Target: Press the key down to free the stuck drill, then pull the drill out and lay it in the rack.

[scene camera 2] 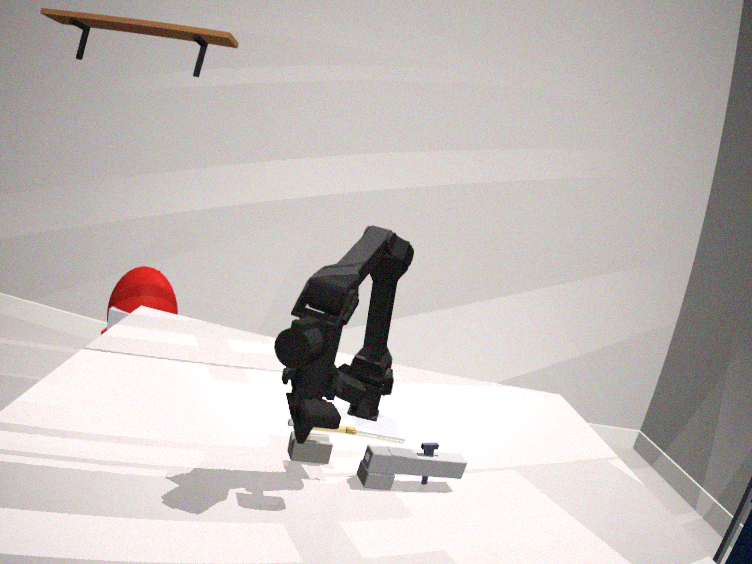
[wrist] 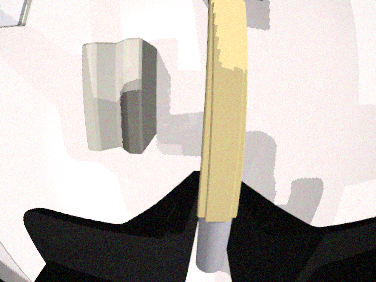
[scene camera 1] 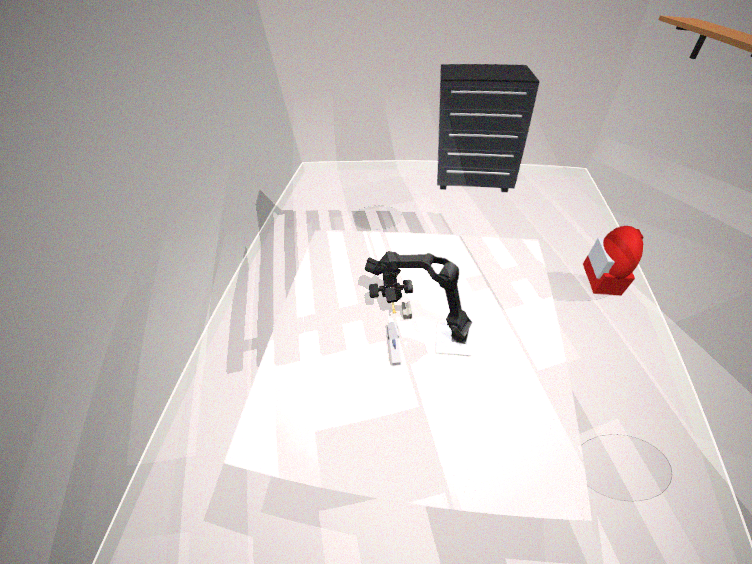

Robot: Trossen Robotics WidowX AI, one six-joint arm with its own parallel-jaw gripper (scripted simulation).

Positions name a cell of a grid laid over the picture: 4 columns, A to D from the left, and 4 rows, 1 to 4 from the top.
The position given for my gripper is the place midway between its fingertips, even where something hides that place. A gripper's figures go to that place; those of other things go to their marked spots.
My gripper (wrist: C3): 0.10 m from the lens. A yellow drill (wrist: C2): 0.05 m from the lens.
